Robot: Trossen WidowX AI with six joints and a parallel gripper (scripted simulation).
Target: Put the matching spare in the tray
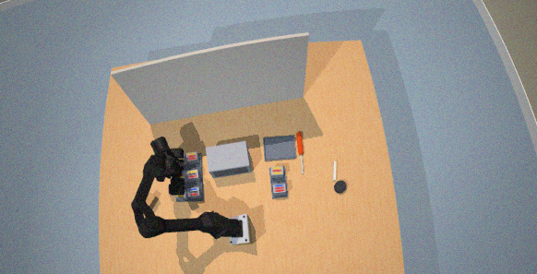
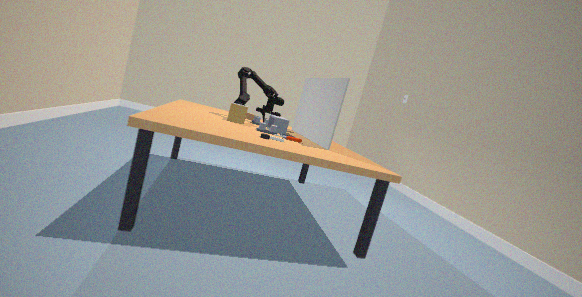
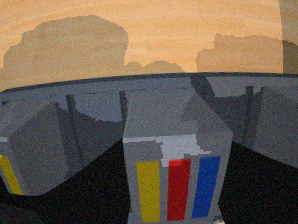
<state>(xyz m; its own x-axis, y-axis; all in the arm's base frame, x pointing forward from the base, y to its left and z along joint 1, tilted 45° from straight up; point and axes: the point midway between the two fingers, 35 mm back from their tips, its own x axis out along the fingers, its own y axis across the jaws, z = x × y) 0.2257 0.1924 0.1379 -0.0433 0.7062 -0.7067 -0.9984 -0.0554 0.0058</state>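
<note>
Right now the dark grey tray is 41 cm to the right of my gripper tip, 11 cm ahead of it and 1 cm below it. The rest, counted from my gripper tip: brown block: 14 cm to the left, 11 cm behind, 1 cm above; then mounted unit: 20 cm to the right, 6 cm ahead, 3 cm above; then grey spare: 2 cm above.
</note>
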